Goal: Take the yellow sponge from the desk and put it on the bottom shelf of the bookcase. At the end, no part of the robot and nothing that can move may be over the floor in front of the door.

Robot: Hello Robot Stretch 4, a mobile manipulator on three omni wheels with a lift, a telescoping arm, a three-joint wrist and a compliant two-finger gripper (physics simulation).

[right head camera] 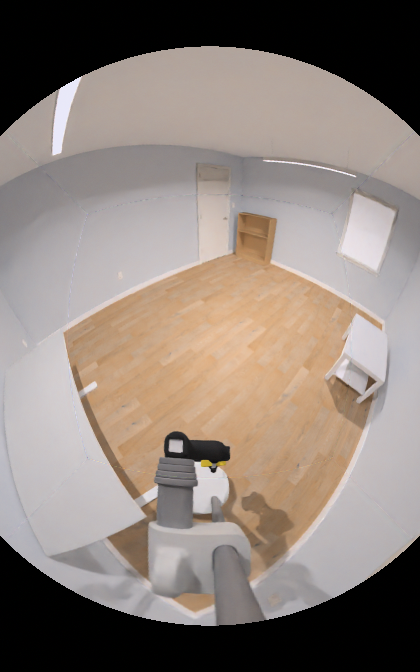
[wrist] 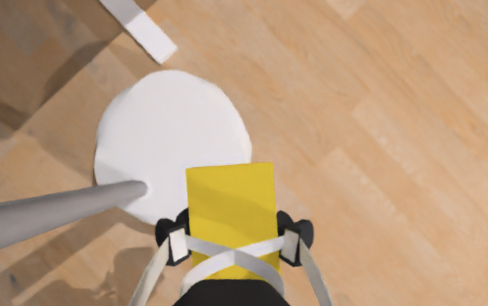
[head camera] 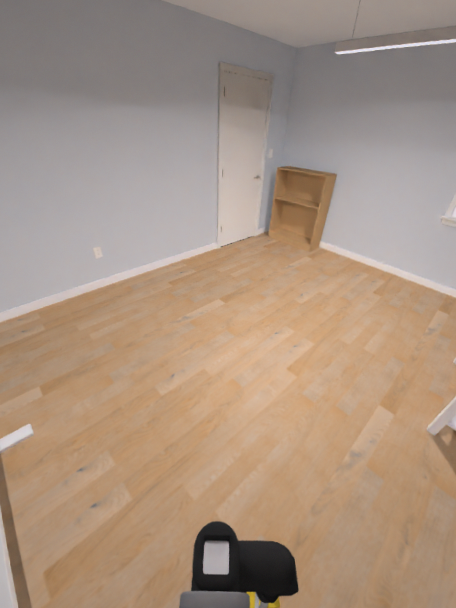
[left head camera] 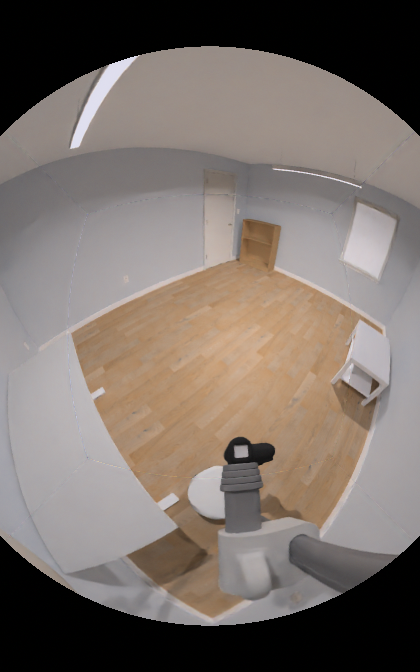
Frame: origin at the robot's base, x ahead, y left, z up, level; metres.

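Where they show: gripper, fingertip midpoint: [wrist: 235, 227]; robot's base, origin of the base link: [wrist: 182, 151] [left head camera: 216, 491].
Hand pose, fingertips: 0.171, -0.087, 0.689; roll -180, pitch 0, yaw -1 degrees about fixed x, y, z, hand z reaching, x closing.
Observation:
Each offset is from my fingertips to the top centre of the thing, as dx, dy, dz. "*": to the spot under its first point. Level surfaces: height alone.
The yellow sponge {+0.000, +0.002, +0.038} [wrist: 232, 200] [right head camera: 205, 463] is held between the two fingertips of my gripper [wrist: 235, 227] [right head camera: 213, 465], which is shut on its sides, high above the wooden floor. In the head camera view a small part of the sponge {* -0.024, -0.038, +0.038} [head camera: 274, 604] shows under the black wrist. The wooden bookcase [head camera: 325, 212] [left head camera: 274, 250] [right head camera: 271, 242] stands upright in the far corner, far from the gripper, with open upper and lower compartments. The white door [head camera: 242, 160] [left head camera: 219, 220] [right head camera: 214, 215] is shut, just left of the bookcase. The white desk {dz +0.003} [left head camera: 50, 450] [right head camera: 45, 440] is at the left.
A white foot bar [head camera: 16, 438] [left head camera: 168, 501] [wrist: 152, 40] of the desk reaches out over the floor. My round white base [wrist: 170, 125] [left head camera: 206, 492] is below the arm. A small white table {dz -0.267} [left head camera: 372, 347] [right head camera: 369, 340] stands at the right wall. Wooden floor {dz -0.717} [head camera: 225, 350] stretches towards the bookcase.

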